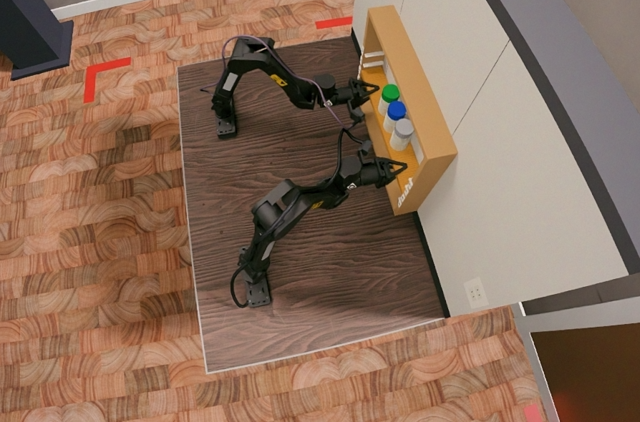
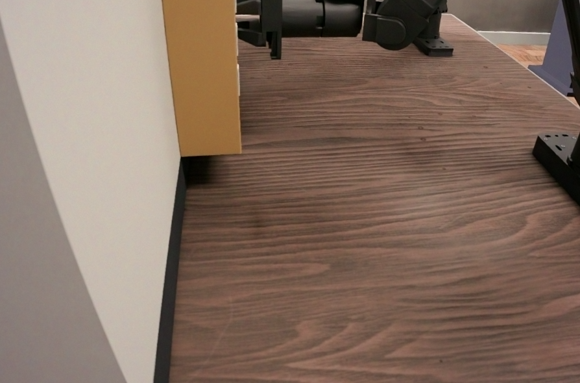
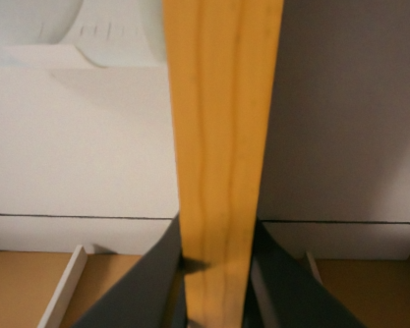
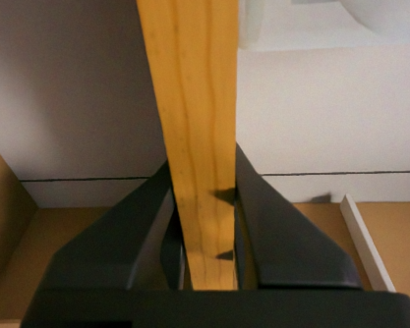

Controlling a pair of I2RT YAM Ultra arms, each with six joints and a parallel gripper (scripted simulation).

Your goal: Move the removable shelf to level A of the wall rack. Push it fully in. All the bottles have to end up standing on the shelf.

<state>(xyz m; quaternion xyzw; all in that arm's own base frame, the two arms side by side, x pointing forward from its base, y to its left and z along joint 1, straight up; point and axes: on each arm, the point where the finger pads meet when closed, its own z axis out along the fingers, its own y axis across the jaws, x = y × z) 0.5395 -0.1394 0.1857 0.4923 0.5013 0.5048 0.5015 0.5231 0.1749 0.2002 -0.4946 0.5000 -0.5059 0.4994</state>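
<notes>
The grey-capped bottle is 1 cm ahead of my right hand, 8 cm to the left of it and 6 cm above it. Also, from my right hand: orange wall rack: 1 cm ahead, 15 cm to the left, 6 cm above; blue-capped bottle: 1 cm ahead, 14 cm to the left, 6 cm above; removable shelf: 1 cm ahead, 15 cm to the left.
Now: the green-capped bottle 90 mm to the right of my left hand and 60 mm above it. Also, from my left hand: orange wall rack: 150 mm to the right, 60 mm above; then blue-capped bottle: 150 mm to the right, 60 mm above; then removable shelf: 150 mm to the right.
</notes>
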